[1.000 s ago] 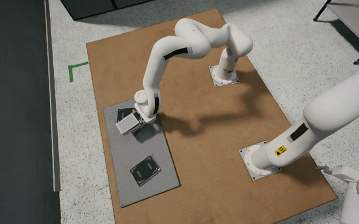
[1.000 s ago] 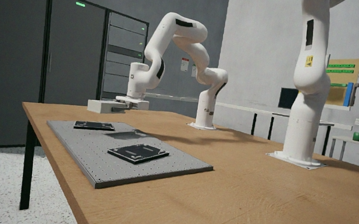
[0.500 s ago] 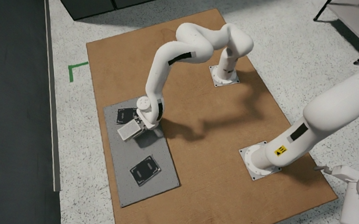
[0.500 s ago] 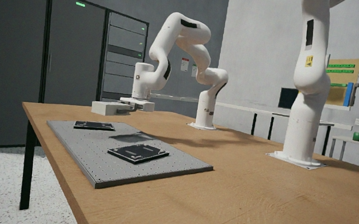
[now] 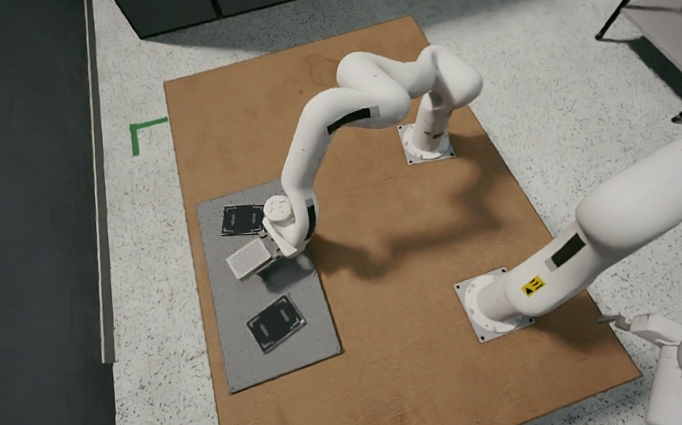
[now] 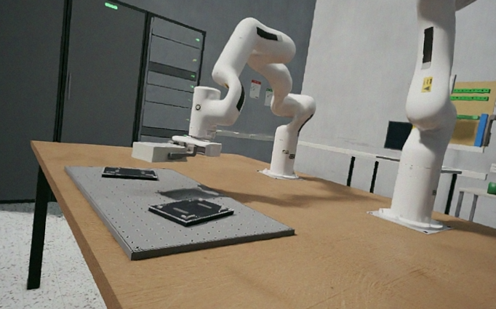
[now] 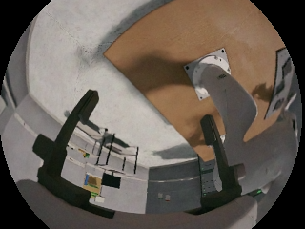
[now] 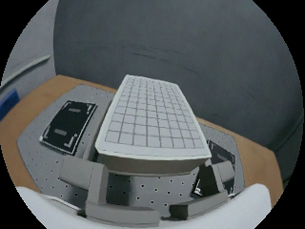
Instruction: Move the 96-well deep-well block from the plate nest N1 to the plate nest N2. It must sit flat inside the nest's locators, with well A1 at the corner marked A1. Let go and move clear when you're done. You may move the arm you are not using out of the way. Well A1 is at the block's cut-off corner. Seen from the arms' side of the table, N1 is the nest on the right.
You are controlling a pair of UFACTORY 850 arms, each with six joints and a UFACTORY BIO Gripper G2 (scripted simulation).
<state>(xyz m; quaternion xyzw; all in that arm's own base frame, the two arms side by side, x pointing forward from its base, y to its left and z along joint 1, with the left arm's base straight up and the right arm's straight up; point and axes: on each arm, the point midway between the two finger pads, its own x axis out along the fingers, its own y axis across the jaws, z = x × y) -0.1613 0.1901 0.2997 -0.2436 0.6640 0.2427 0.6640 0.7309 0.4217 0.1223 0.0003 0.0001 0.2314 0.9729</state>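
Observation:
The grey perforated board lies 110 mm below my right hand and 40 mm to the left of it. Also, from my right hand: white deep-well block (10 mm ahead).

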